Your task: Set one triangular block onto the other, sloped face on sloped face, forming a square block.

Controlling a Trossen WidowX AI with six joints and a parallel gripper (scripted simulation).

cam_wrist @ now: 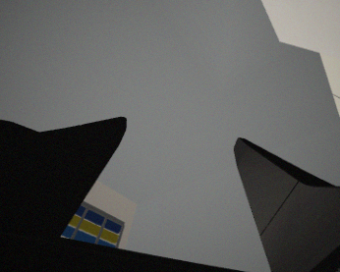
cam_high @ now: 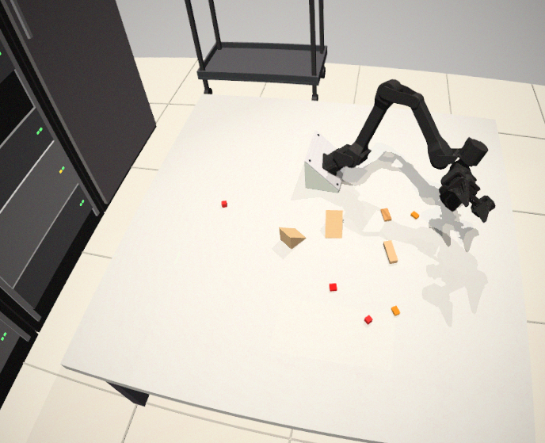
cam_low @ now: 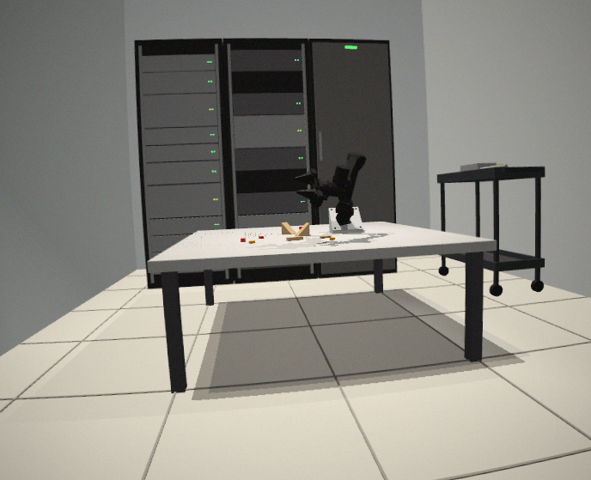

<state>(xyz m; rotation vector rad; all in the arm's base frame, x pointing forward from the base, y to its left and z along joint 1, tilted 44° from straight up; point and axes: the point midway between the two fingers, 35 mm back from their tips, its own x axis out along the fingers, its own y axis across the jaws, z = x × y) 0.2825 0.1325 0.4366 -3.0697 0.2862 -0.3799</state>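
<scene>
Right now the triangular block is 130 mm behind my gripper tip, 380 mm to the right of it and 230 mm below it. Round my gripper tip: tan plank (40 mm behind, 200 mm to the right, 240 mm below).
</scene>
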